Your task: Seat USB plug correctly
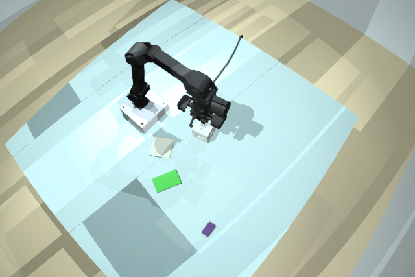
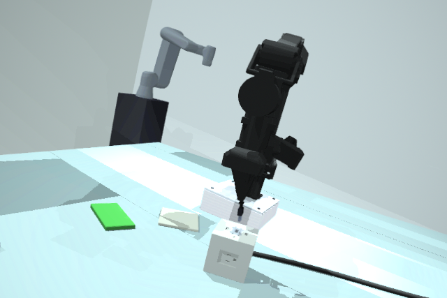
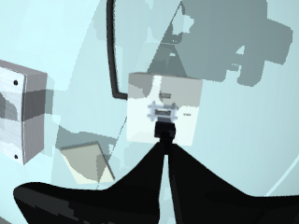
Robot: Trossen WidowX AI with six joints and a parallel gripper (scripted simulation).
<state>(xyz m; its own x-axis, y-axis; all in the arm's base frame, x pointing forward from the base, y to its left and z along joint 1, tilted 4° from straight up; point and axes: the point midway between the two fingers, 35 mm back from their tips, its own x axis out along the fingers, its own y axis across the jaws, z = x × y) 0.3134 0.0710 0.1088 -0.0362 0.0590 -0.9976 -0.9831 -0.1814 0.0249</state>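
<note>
Now: the USB plug 20 mm below my gripper tip. The rest, counted from my gripper tip: pale flat card (100 mm behind, 170 mm to the right, 130 mm below); green flat card (20 mm ahead, 270 mm to the right, 130 mm below); USB socket (10 mm to the left, 70 mm below).
</note>
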